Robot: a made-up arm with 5 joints. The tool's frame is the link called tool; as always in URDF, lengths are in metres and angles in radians.
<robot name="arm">
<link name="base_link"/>
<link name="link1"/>
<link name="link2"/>
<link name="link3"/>
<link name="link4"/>
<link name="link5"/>
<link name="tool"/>
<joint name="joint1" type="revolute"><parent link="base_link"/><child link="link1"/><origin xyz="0.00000 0.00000 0.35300"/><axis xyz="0 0 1"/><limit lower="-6.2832" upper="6.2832" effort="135" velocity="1.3"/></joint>
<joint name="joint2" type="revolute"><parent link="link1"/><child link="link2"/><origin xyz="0.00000 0.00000 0.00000"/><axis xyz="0 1 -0.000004"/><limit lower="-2.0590" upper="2.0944" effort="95" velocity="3.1"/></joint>
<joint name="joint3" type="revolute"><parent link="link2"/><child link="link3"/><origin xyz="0.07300 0.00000 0.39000"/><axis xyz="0 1 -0.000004"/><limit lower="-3.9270" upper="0.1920" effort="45" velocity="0.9"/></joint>
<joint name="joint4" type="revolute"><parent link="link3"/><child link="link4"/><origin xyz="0.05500 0.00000 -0.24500"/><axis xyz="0 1 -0.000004"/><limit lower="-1.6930" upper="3.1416" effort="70" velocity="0.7"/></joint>
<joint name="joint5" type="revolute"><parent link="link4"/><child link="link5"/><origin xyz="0.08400 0.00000 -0.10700"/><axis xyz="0 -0.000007 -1"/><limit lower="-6.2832" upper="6.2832" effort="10" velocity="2.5"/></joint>
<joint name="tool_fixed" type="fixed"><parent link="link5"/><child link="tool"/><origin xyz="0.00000 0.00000 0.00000" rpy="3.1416 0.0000 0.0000"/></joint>
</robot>
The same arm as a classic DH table. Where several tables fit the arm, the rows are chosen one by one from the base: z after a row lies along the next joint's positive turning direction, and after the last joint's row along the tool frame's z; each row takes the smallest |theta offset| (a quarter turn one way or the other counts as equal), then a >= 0, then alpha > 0; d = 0 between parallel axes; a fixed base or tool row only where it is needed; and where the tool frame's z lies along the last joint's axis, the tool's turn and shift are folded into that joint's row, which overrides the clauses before.
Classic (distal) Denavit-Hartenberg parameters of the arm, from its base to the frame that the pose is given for. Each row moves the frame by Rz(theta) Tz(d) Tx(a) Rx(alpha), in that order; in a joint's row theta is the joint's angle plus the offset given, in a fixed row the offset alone. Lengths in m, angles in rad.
joint1: a 0; alpha -1.5708; d 0.353; theta0 0
joint2: a 0.3968; alpha 0; d 0; theta0 -1.3858
joint3: a -0.2511; alpha 0; d 0; theta0 -0.4059
joint4: a -0.084; alpha 1.5708; d 0; theta0 -1.35
joint5: a 0; alpha 0; d 0.107; theta0 3.1416
Joint limits (rad, base to tool): -6.2832..6.2832 -2.059..2.0944 -3.927..0.192 -1.693..3.1416 -6.2832..6.2832

